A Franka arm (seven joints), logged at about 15 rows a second.
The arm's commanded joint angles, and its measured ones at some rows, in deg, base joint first. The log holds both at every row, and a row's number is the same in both.
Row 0, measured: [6.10, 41.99, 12.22, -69.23, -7.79, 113.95, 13.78]
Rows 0 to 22, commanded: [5.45, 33.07, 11.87, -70.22, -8.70, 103.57, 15.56]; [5.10, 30.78, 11.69, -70.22, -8.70, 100.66, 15.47]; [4.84, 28.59, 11.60, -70.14, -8.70, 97.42, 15.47]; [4.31, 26.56, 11.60, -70.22, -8.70, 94.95, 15.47]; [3.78, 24.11, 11.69, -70.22, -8.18, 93.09, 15.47]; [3.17, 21.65, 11.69, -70.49, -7.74, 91.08, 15.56]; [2.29, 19.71, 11.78, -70.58, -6.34, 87.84, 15.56]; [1.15, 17.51, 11.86, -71.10, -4.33, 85.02, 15.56]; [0.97, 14.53, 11.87, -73.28, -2.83, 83.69, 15.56]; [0.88, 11.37, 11.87, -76.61, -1.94, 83.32, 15.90]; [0.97, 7.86, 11.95, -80.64, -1.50, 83.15, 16.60]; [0.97, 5.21, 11.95, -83.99, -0.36, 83.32, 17.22]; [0.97, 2.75, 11.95, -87.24, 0.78, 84.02, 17.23]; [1.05, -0.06, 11.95, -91.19, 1.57, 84.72, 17.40]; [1.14, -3.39, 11.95, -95.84, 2.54, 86.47, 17.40]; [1.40, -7.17, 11.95, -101.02, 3.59, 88.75, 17.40]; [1.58, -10.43, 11.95, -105.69, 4.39, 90.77, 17.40]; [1.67, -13.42, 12.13, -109.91, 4.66, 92.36, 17.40]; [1.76, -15.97, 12.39, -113.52, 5.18, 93.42, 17.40]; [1.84, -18.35, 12.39, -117.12, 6.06, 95.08, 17.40]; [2.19, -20.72, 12.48, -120.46, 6.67, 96.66, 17.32]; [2.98, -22.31, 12.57, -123.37, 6.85, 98.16, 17.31]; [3.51, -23.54, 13.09, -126.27, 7.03, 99.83, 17.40]
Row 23, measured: [2.12, -15.56, 12.64, -115.03, 5.02, 94.06, 16.13]
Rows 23 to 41, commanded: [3.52, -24.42, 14.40, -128.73, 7.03, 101.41, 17.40]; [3.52, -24.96, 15.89, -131.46, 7.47, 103.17, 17.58]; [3.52, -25.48, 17.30, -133.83, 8.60, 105.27, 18.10]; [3.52, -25.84, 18.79, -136.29, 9.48, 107.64, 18.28]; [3.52, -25.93, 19.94, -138.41, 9.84, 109.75, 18.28]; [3.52, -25.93, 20.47, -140.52, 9.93, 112.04, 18.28]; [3.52, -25.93, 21.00, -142.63, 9.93, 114.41, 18.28]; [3.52, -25.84, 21.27, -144.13, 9.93, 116.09, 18.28]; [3.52, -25.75, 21.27, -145.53, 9.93, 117.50, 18.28]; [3.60, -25.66, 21.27, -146.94, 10.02, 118.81, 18.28]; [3.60, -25.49, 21.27, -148.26, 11.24, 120.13, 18.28]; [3.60, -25.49, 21.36, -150.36, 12.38, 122.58, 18.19]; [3.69, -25.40, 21.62, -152.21, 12.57, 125.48, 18.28]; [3.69, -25.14, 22.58, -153.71, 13.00, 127.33, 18.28]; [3.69, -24.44, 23.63, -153.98, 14.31, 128.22, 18.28]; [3.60, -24.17, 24.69, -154.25, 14.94, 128.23, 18.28]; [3.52, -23.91, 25.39, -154.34, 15.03, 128.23, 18.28]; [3.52, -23.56, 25.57, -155.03, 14.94, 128.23, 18.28]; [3.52, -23.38, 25.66, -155.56, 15.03, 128.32, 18.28]
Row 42, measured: [3.34, -23.19, 24.86, -154.38, 13.56, 127.37, 17.68]
